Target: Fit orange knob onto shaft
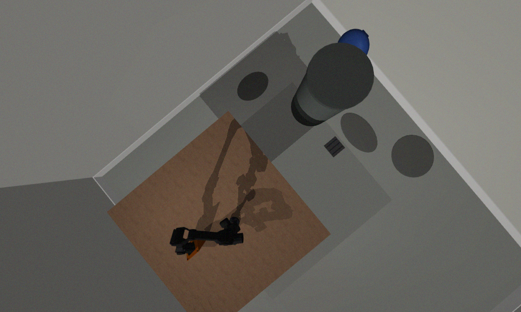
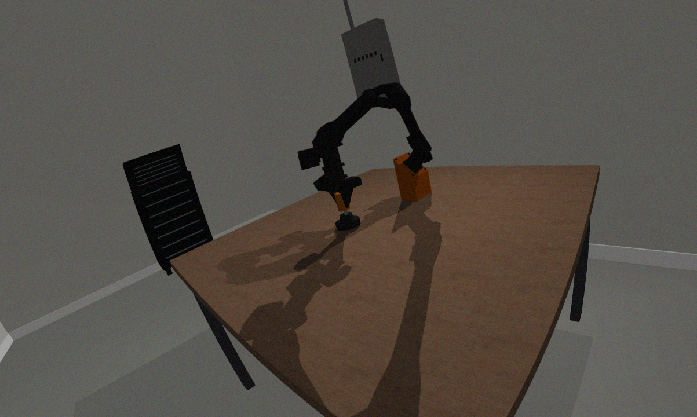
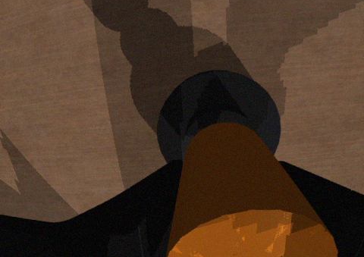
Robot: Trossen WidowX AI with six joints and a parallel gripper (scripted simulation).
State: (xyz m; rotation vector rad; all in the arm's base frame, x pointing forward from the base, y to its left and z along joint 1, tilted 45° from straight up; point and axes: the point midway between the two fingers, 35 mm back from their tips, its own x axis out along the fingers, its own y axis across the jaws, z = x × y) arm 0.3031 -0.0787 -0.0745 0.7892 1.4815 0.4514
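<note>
Now: the orange knob 40 mm above my gripper tip. The rest, counted from my gripper tip: round black pedestal (40 mm below).
</note>
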